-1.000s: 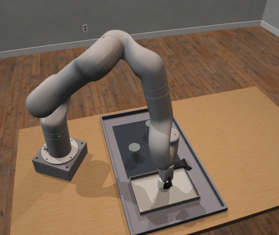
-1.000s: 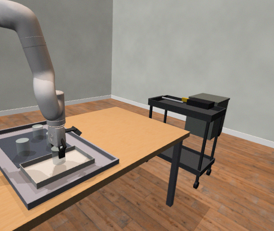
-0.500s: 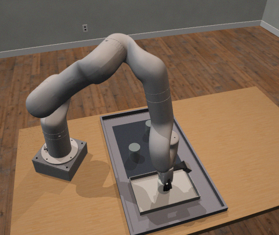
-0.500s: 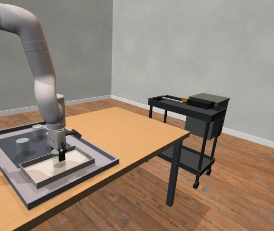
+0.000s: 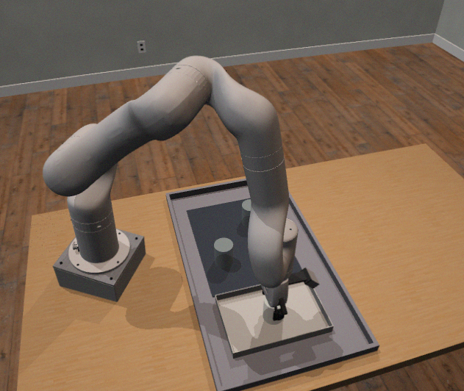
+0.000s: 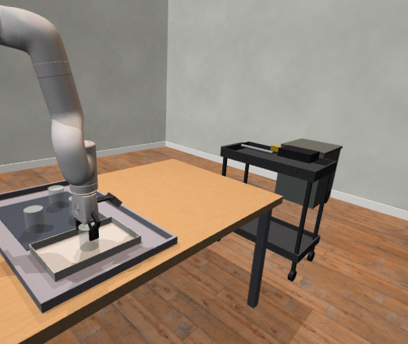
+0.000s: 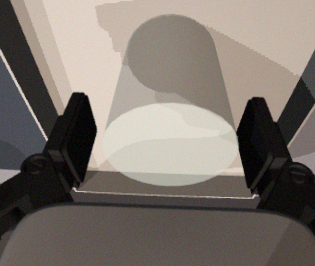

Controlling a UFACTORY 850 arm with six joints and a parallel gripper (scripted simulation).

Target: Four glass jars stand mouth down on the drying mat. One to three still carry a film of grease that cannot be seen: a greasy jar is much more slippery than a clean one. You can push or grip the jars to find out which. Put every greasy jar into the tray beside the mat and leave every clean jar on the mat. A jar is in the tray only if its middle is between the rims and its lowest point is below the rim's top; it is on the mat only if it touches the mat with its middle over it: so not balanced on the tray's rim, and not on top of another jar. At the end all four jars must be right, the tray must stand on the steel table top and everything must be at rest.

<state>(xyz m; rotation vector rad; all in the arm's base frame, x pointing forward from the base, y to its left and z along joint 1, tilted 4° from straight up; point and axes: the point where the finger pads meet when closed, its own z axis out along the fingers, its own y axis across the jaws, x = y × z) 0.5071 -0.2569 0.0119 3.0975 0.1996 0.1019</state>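
Now: hand 5 cm above the pale tray. Also, from my hand: dark drying mat 4 cm behind, 32 cm to the left, 6 cm below; then rimmed steel table top 1 cm behind, 21 cm to the left, 6 cm below.
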